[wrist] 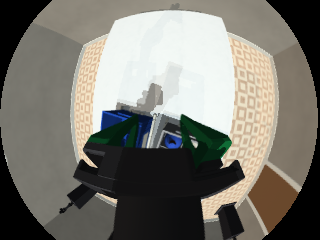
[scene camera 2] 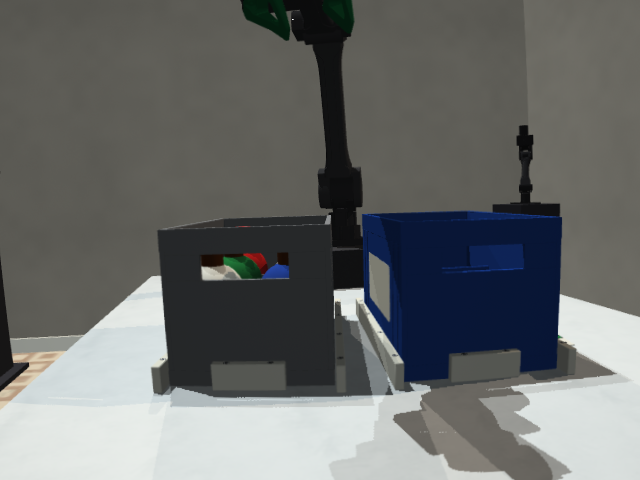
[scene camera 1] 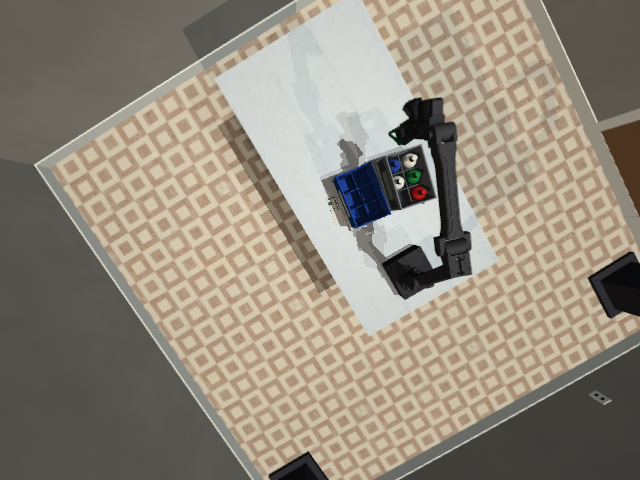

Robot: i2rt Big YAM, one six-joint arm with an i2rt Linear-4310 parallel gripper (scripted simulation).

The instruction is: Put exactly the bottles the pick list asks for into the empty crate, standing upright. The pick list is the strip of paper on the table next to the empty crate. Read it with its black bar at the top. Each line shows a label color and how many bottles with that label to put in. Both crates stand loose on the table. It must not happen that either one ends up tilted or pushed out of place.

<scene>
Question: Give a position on a grey crate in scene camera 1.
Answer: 403, 195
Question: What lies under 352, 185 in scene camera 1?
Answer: A blue crate.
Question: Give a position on a grey crate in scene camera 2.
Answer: At 291, 319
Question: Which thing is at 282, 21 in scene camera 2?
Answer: The gripper.
</scene>
